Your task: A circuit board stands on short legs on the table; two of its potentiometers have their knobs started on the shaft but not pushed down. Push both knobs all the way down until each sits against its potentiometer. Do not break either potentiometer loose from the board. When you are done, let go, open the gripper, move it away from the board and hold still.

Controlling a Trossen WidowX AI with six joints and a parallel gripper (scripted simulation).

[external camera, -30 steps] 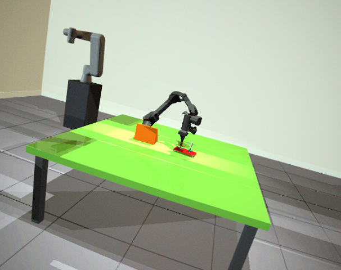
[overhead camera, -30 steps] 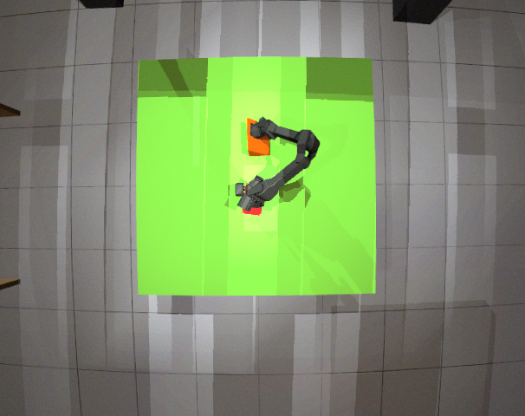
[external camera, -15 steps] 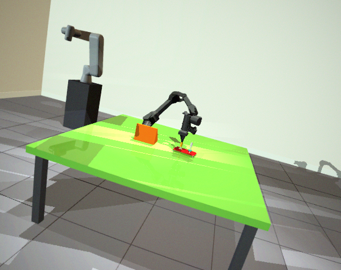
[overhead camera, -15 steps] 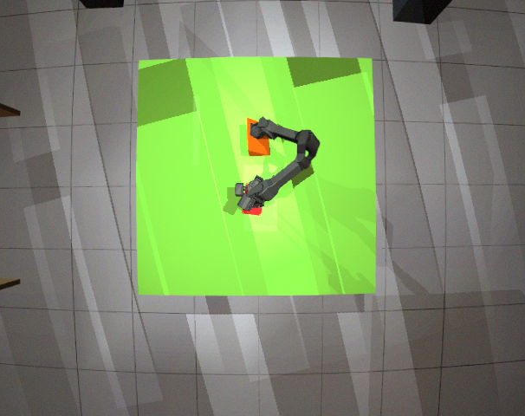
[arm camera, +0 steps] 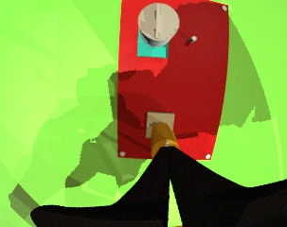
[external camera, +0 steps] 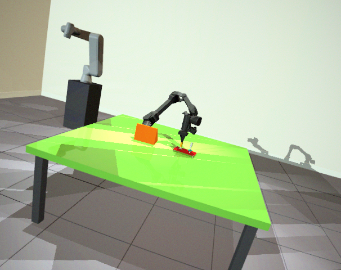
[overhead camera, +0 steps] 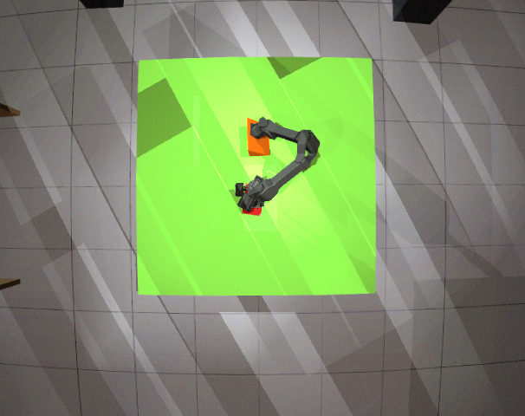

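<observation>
The yellow-orange knob is 1 cm below my gripper tip. Round my gripper tip: grey knob: 7 cm ahead.
</observation>
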